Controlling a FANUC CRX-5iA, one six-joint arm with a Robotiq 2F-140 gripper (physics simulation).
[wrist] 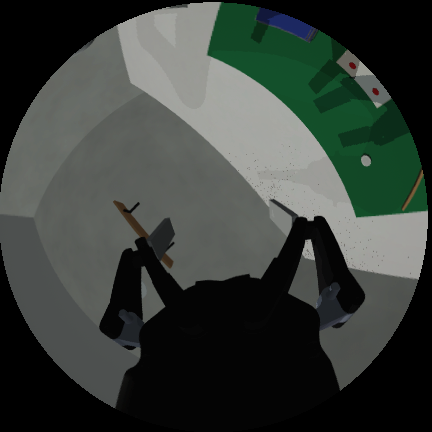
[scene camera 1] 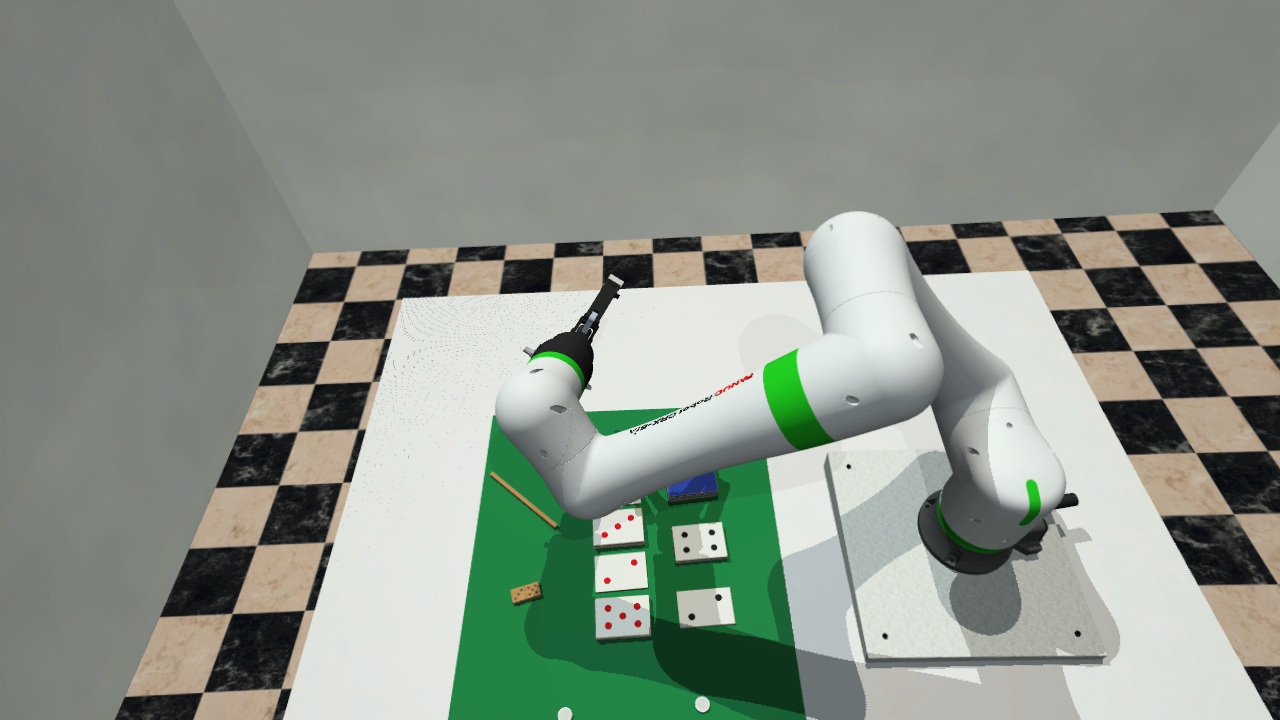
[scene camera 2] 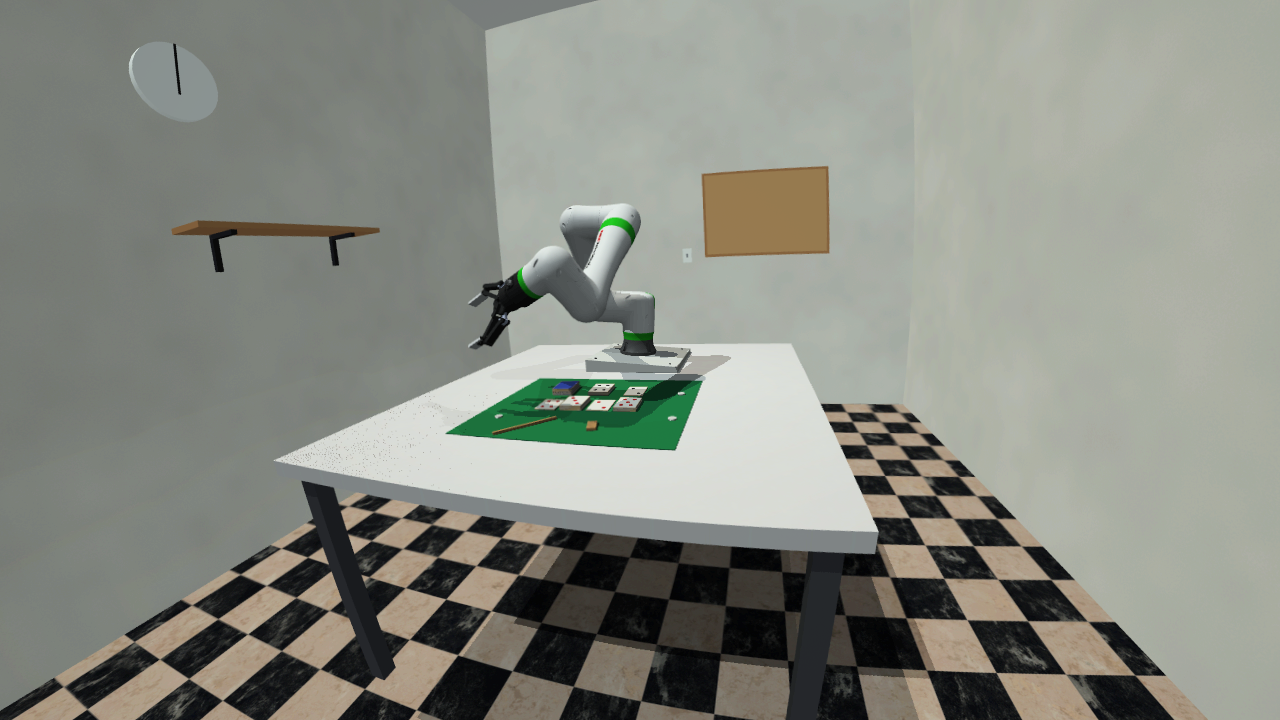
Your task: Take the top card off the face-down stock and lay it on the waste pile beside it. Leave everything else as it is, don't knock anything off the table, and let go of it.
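Pixels of known places: gripper, fingertip midpoint: [wrist: 219,217] [scene camera 2: 472,325]; arm's base at its link origin: [scene camera 1: 963,531] [scene camera 2: 638,352].
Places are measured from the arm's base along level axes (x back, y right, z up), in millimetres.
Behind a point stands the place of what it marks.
Note:
The face-down stock [scene camera 1: 693,485] @[x -427, y 174, z -11 mm] [scene camera 2: 565,387] @[x -459, y 183, z -12 mm] [wrist: 286,24] is a blue-backed stack on the green mat [scene camera 1: 492,662] @[x -805, y -66, z -33 mm] [scene camera 2: 648,438] @[x -818, y -112, z -33 mm] [wrist: 280,75] @[x -454, y 322, z -32 mm]. Next to it lies a face-up white pile with four black pips [scene camera 1: 699,542] @[x -439, y 68, z -21 mm] [scene camera 2: 602,388] @[x -448, y 66, z -21 mm], apparently the waste pile. My gripper [scene camera 1: 614,282] [scene camera 2: 477,322] @[x -554, y 428, z 214 mm] [wrist: 219,217] @[x -554, y 428, z 214 mm] is wide open and empty. It is raised high, out past the mat's edge on the stock side, tilted away from the cards and touching nothing. The arm hides part of the mat in scene camera 1.
A two-black-pip card [scene camera 1: 705,607] @[x -453, y -42, z -29 mm] [scene camera 2: 635,391] @[x -460, y -41, z -29 mm] lies beyond the four-pip pile. Face-up red-pip cards [scene camera 1: 622,617] @[x -590, y -37, z -20 mm] [scene camera 2: 629,403] @[x -601, y -41, z -21 mm] form a parallel row. A wooden stick [scene camera 1: 523,499] @[x -740, y 212, z -26 mm] [scene camera 2: 524,425] @[x -745, y 214, z -28 mm] [wrist: 413,190], a small brown block [scene camera 1: 526,592] @[x -744, y 35, z -25 mm] [scene camera 2: 591,426] @[x -761, y 33, z -24 mm] and white discs [scene camera 1: 702,703] [scene camera 2: 672,418] [wrist: 366,160] lie around them.

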